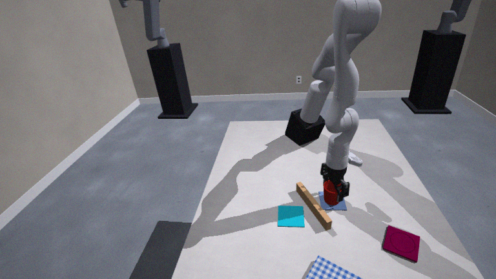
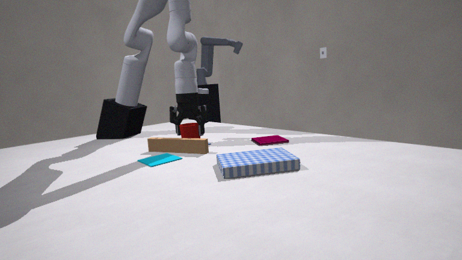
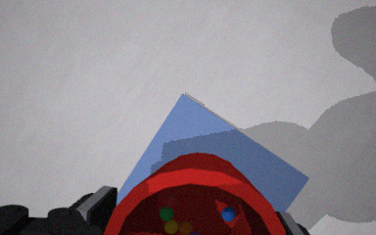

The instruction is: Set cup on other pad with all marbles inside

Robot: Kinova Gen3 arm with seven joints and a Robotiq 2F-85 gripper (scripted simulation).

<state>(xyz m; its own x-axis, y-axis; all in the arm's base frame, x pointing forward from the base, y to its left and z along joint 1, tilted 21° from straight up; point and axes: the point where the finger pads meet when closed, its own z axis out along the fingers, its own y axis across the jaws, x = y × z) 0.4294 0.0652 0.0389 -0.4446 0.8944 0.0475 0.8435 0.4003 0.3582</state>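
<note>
My hand is 2 cm above the red cup. Also, from my hand: magenta flat box (20 cm to the left, 18 cm ahead, 4 cm below); wooden rail (8 cm to the right, 5 cm ahead, 3 cm below); cyan pad (16 cm to the right, 9 cm ahead, 5 cm below).
</note>
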